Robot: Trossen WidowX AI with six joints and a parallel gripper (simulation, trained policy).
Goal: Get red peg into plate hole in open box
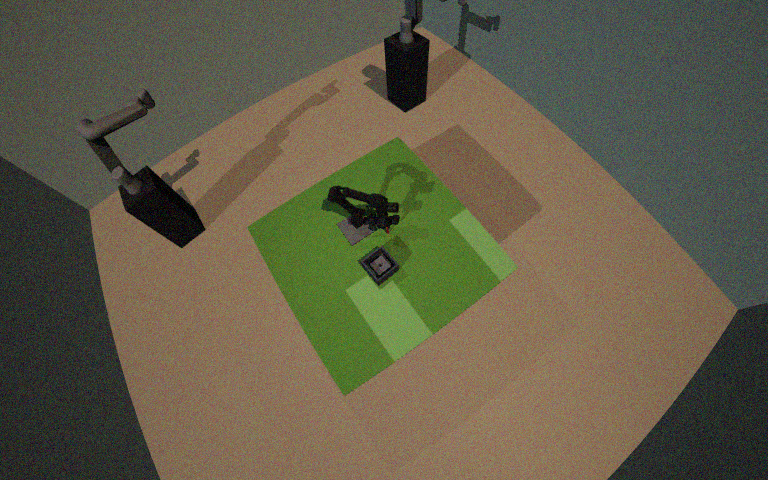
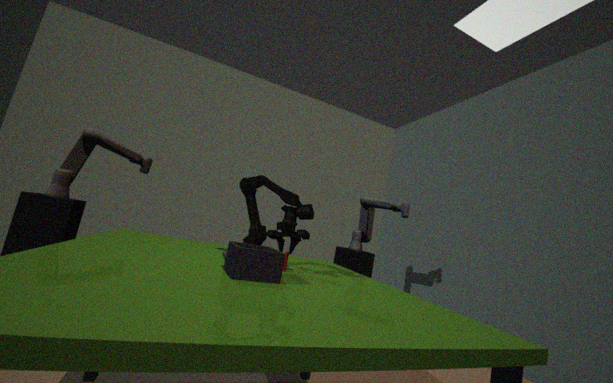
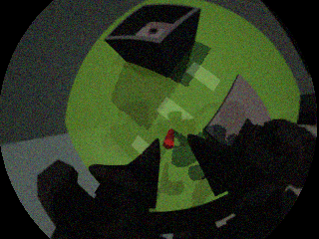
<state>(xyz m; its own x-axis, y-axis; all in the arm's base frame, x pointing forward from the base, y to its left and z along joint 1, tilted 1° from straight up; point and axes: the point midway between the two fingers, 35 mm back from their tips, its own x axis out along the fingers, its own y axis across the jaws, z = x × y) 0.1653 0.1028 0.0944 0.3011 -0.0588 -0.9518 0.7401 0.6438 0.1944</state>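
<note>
Right now my gripper tip is 30 mm above the small red peg and 10 mm to the right of it. Round my gripper tip: dark box: 180 mm to the right, 160 mm ahead, 40 mm below.
</note>
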